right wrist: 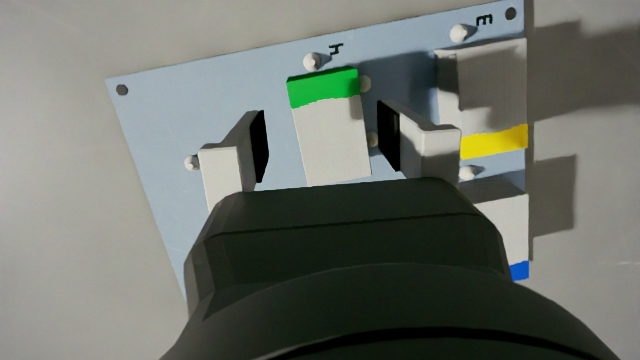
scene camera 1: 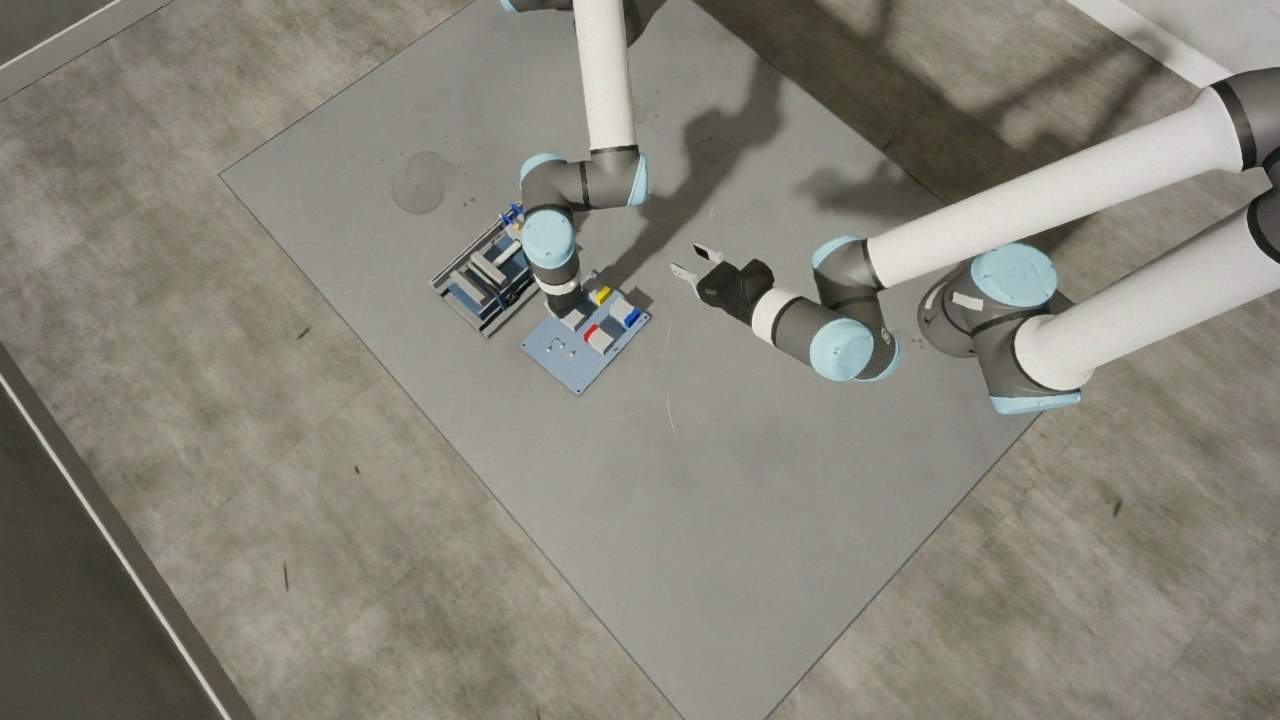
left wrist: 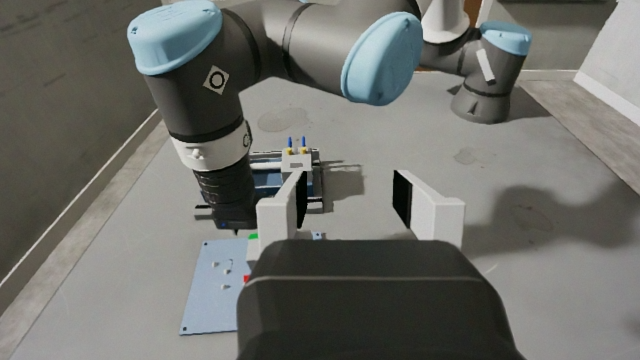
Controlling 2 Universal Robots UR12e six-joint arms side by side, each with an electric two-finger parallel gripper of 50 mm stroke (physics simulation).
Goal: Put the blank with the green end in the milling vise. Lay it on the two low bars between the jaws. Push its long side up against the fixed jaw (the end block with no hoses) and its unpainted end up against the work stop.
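Note:
The blank with the green end (left wrist: 253, 236) (right wrist: 332, 142) lies on the light blue plate (scene camera 1: 581, 371) (left wrist: 210, 310) (right wrist: 155, 120). My right gripper (right wrist: 322, 129) is open, with its fingers on either side of the blank's long sides and a gap at each side. In the scene view the right arm largely covers this blank. My left gripper (scene camera 1: 685, 257) (left wrist: 349, 188) is open and empty, off to the right of the plate. The milling vise (scene camera 1: 463, 288) (left wrist: 297, 164) stands beside the plate, partly hidden by the right arm. Low bars (scene camera 1: 486, 266) show between its jaws.
The red-end blank (scene camera 1: 601, 338), yellow-end blank (scene camera 1: 603, 295) (right wrist: 492, 95) and blue-end blank (scene camera 1: 623, 312) (right wrist: 505, 220) also lie on the plate. Small white pegs stand on the plate. Blue hoses (scene camera 1: 511, 214) (left wrist: 296, 142) rise from the vise's hose-side block.

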